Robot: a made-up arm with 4 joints.
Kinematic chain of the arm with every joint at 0, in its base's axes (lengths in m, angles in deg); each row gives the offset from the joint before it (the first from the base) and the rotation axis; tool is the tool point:
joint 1: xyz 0 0 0.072 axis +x
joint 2: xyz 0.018 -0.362 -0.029 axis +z
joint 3: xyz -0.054 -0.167 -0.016 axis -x
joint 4: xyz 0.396 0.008 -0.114 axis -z
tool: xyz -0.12 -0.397 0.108
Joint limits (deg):
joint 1: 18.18..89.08
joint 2: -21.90..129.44
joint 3: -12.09..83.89
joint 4: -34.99..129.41
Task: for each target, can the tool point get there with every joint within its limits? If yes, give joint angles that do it. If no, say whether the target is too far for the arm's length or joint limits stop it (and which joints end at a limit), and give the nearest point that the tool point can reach.
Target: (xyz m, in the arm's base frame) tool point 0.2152 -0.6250 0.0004
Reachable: yes | joints 26.92 29.89 65.19 26.50
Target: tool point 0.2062 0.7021 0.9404
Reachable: no: joint limits stop it (at a limit: joint 2, joint 3, joint 4) | nearest point 0.1381 0.2334 0.3607 | short by 0.749 m
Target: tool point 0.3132 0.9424 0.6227
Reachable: no: joint limits stop it (at a limit: joint 3, joint 4) | nearest point 0.1684 0.3159 0.2566 | short by 0.740 m
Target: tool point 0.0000 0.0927 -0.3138
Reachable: yes | joints 75.33 43.99 35.63 106.53
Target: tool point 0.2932 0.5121 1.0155
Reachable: no: joint limits stop it (at a limit: joint 3, joint 4) | nearest point 0.1602 0.1753 0.3949 | short by 0.718 m
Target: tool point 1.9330 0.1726 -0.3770
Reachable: no: too far | nearest point 0.7424 0.0788 -0.3232 | short by 1.195 m
